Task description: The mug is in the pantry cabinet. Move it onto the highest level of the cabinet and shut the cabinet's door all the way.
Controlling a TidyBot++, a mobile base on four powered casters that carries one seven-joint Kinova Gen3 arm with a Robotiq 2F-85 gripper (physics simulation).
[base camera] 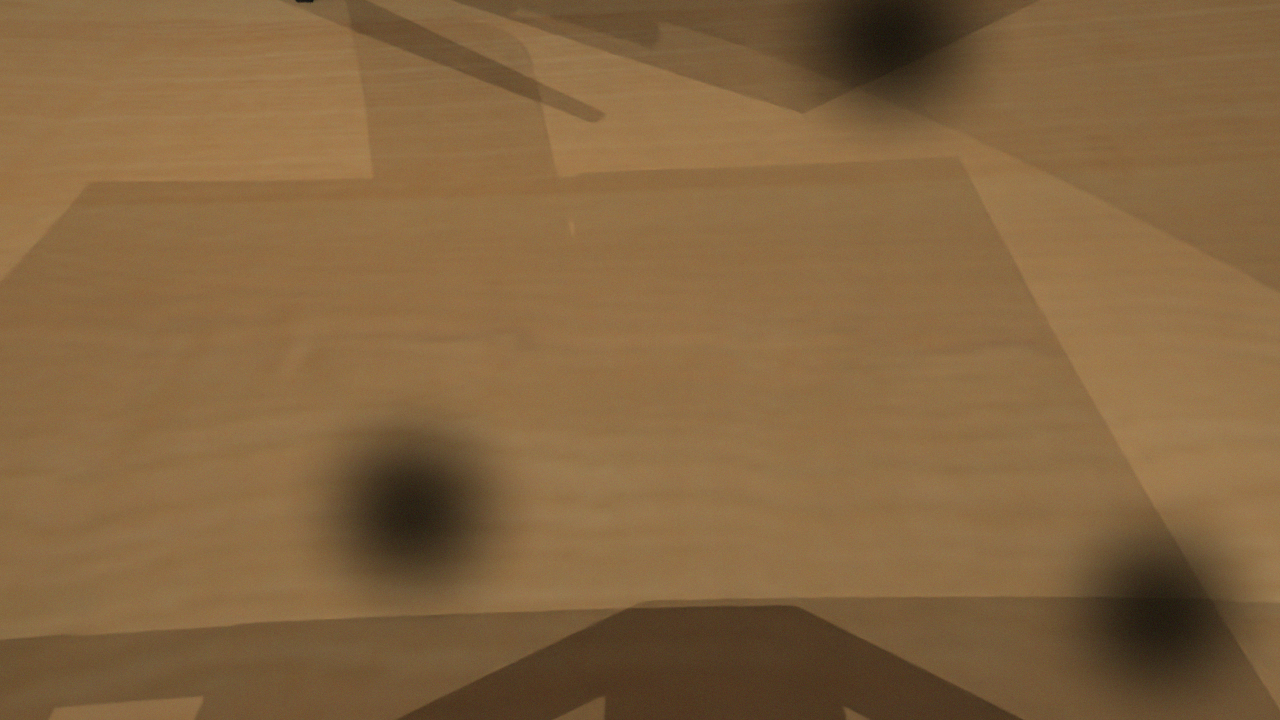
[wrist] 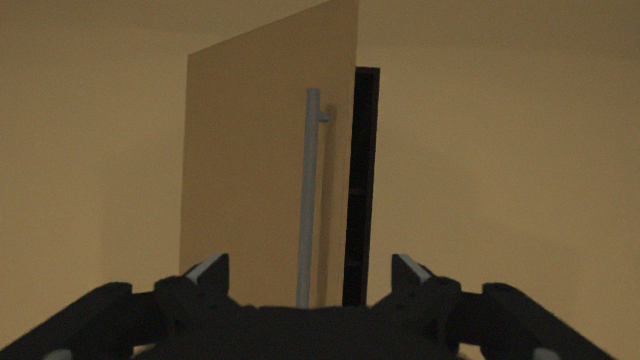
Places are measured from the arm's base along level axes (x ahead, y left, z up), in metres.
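Pixels of known places: gripper, fingertip midpoint: [wrist: 310, 272].
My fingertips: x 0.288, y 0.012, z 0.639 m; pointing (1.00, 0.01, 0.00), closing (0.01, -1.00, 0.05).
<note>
For each thing: its top centre in the pictures, then the offset to it from my fingertips. "spot": a spot on its surface instead. Level surfaces: height alone.
- pantry cabinet's door at a spot on its surface: [wrist: 250, 165] spot: 0.499 m ahead, 0.152 m left, 0.058 m up
- long grey vertical handle at a spot on its surface: [wrist: 308, 190] spot: 0.333 m ahead, 0.014 m left, 0.020 m up
- cabinet's dark interior at a spot on its surface: [wrist: 357, 225] spot: 0.848 m ahead, 0.144 m right, 0.126 m down
- wooden floor at its surface level: 1.036 m down
The pantry cabinet's door [wrist: 250, 165] stands partly open in the wrist view, its outer face toward the camera. A long grey vertical handle [wrist: 308, 190] runs along it near its right edge. To the right of the door shows a narrow strip of the cabinet's dark interior [wrist: 357, 225], with faint shelf edges. My gripper [wrist: 310, 272] is open and empty; its fingers stand apart in front of the door, at a distance from it. The mug does not show in either view; much of the cabinet's inside is hidden behind the door.
In the base camera view, the wooden floor [base camera: 626, 358] carries broad shadows, and dark blurred spots lie over the picture. A small piece of something black [base camera: 305, 0] shows at the top edge. A plain tan wall [wrist: 500, 175] stands behind and beside the cabinet.
</note>
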